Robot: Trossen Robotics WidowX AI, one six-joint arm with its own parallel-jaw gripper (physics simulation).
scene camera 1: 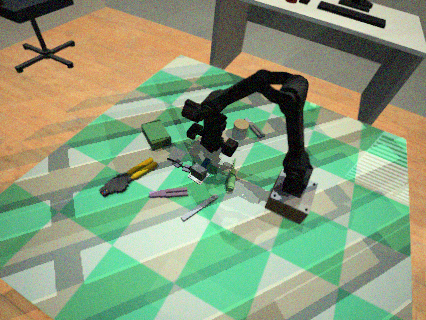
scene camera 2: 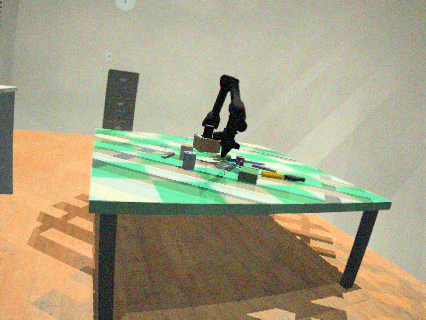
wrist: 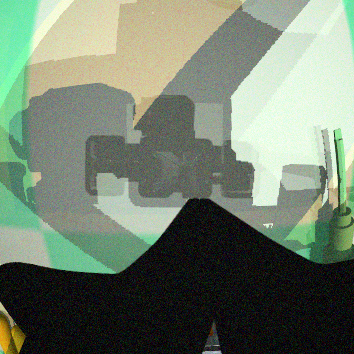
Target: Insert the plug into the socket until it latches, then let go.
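Pixels of known places: gripper, fingertip midpoint: (scene camera 1: 211, 152) (scene camera 2: 222, 157) (wrist: 197, 207); arm's base at its link origin: (scene camera 1: 293, 187) (scene camera 2: 207, 137).
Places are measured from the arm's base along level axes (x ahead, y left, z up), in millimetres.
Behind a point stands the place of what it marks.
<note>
The grey socket (scene camera 1: 198, 171) {x 322, y 73, z -36 mm} (scene camera 2: 240, 160) {x 349, y 50, z -49 mm} sits on a small white plate (scene camera 1: 194, 179) {x 330, y 85, z -76 mm} in the middle of the checked table (scene camera 1: 148, 241) {x 349, y 354, z -80 mm} (scene camera 2: 148, 190) {x 730, y -497, z -80 mm}. A small blue plug (scene camera 1: 206, 162) {x 319, y 11, z -50 mm} (scene camera 2: 232, 159) {x 331, y 13, z -51 mm} lies on the table just behind the socket, with a dark cable piece (scene camera 1: 175, 162) {x 429, y 52, z -74 mm} to its left. My gripper (scene camera 1: 208, 156) {x 321, y -43, z -48 mm} (scene camera 2: 224, 155) {x 321, y -43, z -48 mm} (wrist: 197, 207) {x 321, y -43, z -48 mm} points down close over the table beside the plug. It is shut, with nothing between the fingers. In the wrist view the black fingers hide most of what lies under them.
A green box (scene camera 1: 156, 134) {x 552, y -12, z -40 mm} (scene camera 2: 248, 174) {x 615, y -61, z -45 mm}, yellow-handled pliers (scene camera 1: 129, 176) {x 530, y 193, z -66 mm} (scene camera 2: 282, 176) {x 554, y 170, z -66 mm}, a purple clip (scene camera 1: 168, 192) {x 383, y 179, z -73 mm}, a grey bar (scene camera 1: 199, 207) {x 261, y 182, z -70 mm}, a green bottle (scene camera 1: 231, 179) {x 206, y 35, z -53 mm} (wrist: 342, 225) {x 221, y -14, z -60 mm} and a cork-lidded cylinder (scene camera 1: 239, 129) {x 265, y -185, z -15 mm} lie around. The arm's base (scene camera 1: 291, 197) {x -4, y 42, z -3 mm} stands right.
</note>
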